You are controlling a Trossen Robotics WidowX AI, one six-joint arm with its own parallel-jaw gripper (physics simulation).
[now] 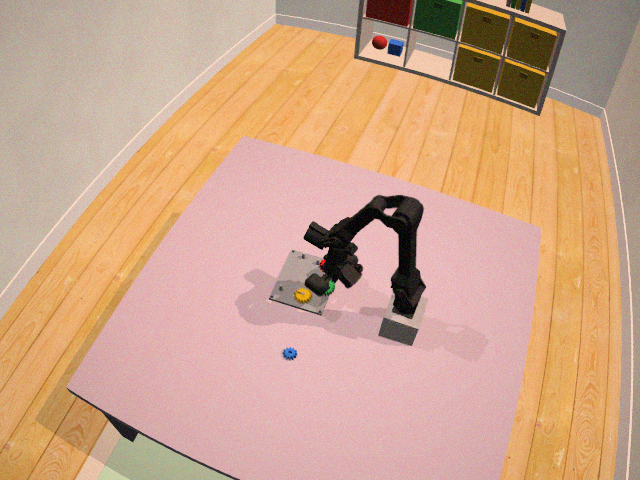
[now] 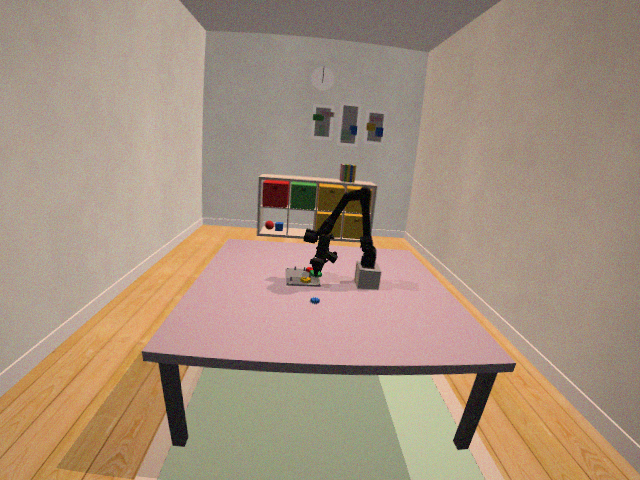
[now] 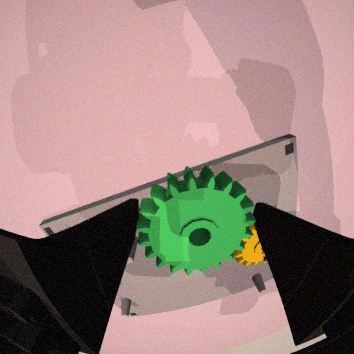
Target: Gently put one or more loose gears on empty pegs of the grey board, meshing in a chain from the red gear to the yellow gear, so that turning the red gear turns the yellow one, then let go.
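Places are measured from the arm's base along level axes (x left, y ahead, z down), in centimetres.
Pixels of known places: gripper, fingertip midpoint: [image 1: 326, 288] [image 2: 317, 274] [image 3: 198, 208]; arm's base at its link origin: [image 1: 405, 306] [image 2: 367, 265].
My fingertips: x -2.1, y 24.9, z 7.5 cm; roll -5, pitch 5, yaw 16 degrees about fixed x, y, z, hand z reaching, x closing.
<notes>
Ahead of a thing's pixels: the offset from my fingertips to its top centre. Level surfaces: height alone.
My gripper [image 1: 329, 283] [image 2: 316, 270] [image 3: 198, 208] is shut on the green gear {dx -0.3, dy +0.9, dz -1.4 cm} [image 1: 330, 288] [image 2: 316, 274] [image 3: 172, 242], one finger on each side of its teeth. The green gear is low over the right part of the grey board {dx -1.7, dy +7.5, dz +0.0 cm} [image 1: 289, 276] [image 3: 288, 175]; whether it touches a peg is hidden. The yellow gear {dx +4.6, dy +5.8, dz +0.4 cm} [image 1: 302, 295] [image 2: 305, 279] [image 3: 250, 252] sits on the board near its front edge. The red gear [image 1: 322, 265] [image 2: 309, 269] is partly hidden behind the gripper. Bare pegs [image 1: 280, 288] [image 3: 126, 306] stand on the board. The blue gear {dx +24.8, dy +1.0, dz +1.3 cm} [image 1: 289, 353] [image 2: 314, 300] lies on the table.
The arm's grey base block [image 1: 397, 331] [image 2: 367, 277] stands right of the board on the pink table {dz +3.0 cm} [image 1: 413, 403] [image 2: 330, 335]. The blue gear is in front of the board. A shelf unit [image 1: 555, 59] stands on the floor beyond the table.
</notes>
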